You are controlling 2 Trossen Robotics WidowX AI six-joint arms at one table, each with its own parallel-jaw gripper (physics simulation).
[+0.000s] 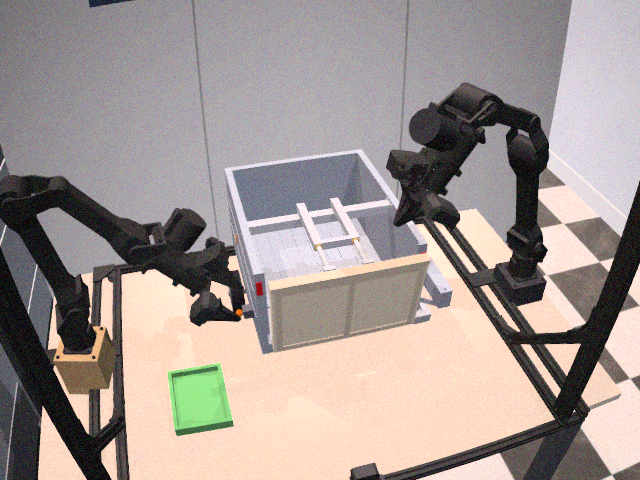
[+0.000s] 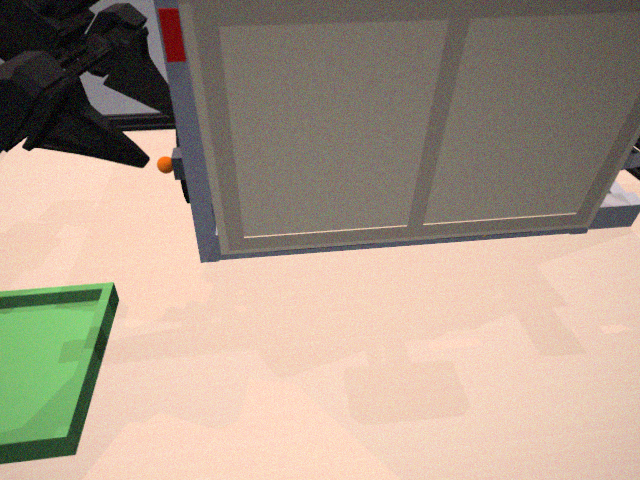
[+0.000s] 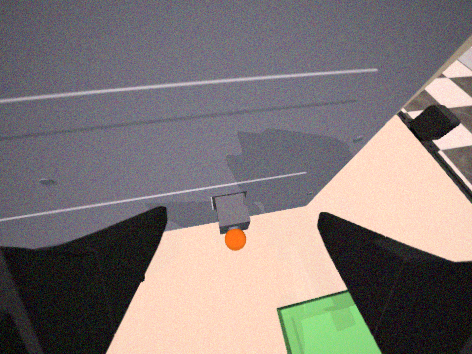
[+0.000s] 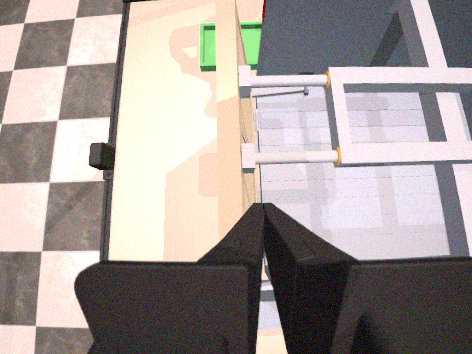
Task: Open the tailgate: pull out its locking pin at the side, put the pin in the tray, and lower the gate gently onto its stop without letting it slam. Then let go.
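Frame: origin at the left arm's base, x right, y ahead, z up, level; metres.
Seen in the pictures: left gripper, between the fingertips: [image 1: 241, 304] [image 2: 166, 137] [image 3: 243, 216]; right gripper, between the fingertips: [image 1: 395, 225] [image 4: 261, 211]; left arm's base, origin of its link: [image 1: 79, 343]; right arm's base, origin of its link: [image 1: 521, 272].
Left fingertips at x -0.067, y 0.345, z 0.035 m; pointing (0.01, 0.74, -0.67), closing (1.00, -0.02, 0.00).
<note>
Offsets run from my left fingertips to a thing's middle. "spot": to the spot under its first point.
The tan tailgate [image 1: 320, 315] [image 2: 330, 129] [image 4: 227, 125] stands upright across the end of the grey truck bed @[spot: dx -0.336, dy +0.148, dz +0.133 m] [image 1: 305, 160]. The locking pin's orange knob [image 1: 238, 312] [image 2: 164, 164] [image 3: 235, 239] sticks out of a grey block low on the bed's side; its shaft is mostly hidden. My left gripper [image 1: 239, 311] [image 3: 243, 216] is open and empty, with its fingers on either side of the knob and block, apart from them. My right gripper [image 1: 398, 223] [image 4: 261, 211] is shut and empty, above the bed's right side wall. The green tray @[dx +0.134, dy -0.098, dz -0.133 m] [image 1: 227, 403] [image 2: 98, 361] [image 4: 204, 50] holds no pin.
Two white rods [image 4: 290, 81] [image 4: 295, 157] run from a white frame @[spot: dx -0.052, dy +0.146, dz +0.144 m] [image 4: 390, 76] inside the bed to the gate's inner face. A grey bar @[spot: dx +0.075, dy +0.375, dz +0.079 m] [image 1: 439, 289] sticks out right of the bed. Black rails [image 1: 516, 341] run along the table's side.
</note>
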